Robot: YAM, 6 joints.
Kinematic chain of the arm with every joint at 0, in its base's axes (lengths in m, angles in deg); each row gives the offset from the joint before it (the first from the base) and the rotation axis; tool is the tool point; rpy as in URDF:
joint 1: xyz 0 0 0.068 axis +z
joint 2: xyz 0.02 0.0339 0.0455 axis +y
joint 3: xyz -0.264 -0.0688 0 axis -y
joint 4: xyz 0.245 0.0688 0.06 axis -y
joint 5: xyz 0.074 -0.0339 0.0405 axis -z
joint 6: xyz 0.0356 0 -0.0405 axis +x
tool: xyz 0 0 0 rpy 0 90 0
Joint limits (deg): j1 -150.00..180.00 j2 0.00..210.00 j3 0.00..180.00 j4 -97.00..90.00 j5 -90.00..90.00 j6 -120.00..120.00
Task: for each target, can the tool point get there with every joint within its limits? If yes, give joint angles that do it. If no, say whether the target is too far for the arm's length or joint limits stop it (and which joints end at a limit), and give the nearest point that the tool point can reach.
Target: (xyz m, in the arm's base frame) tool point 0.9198 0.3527 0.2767
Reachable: no: too far | nearest point 0.5948 0.2281 0.2178 | short by 0.353 m
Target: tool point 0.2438 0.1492 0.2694
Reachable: yes | joints 26.13 74.35 43.44 16.71 -48.25 -73.23
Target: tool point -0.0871 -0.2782 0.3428
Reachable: yes | joints -109.57 80.79 79.19 -49.97 -18.21 27.11
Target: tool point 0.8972 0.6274 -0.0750
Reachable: no: too far | nearest point 0.5216 0.3647 0.0054 | short by 0.465 m
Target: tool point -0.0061 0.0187 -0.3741
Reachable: no: joint limits stop it (at a limit: joint 2) | nearest point -0.0164 0.0501 -0.3227 | short by 0.061 m
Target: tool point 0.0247 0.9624 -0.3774
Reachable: no: too far | nearest point 0.0148 0.5749 -0.1756 | short by 0.437 m
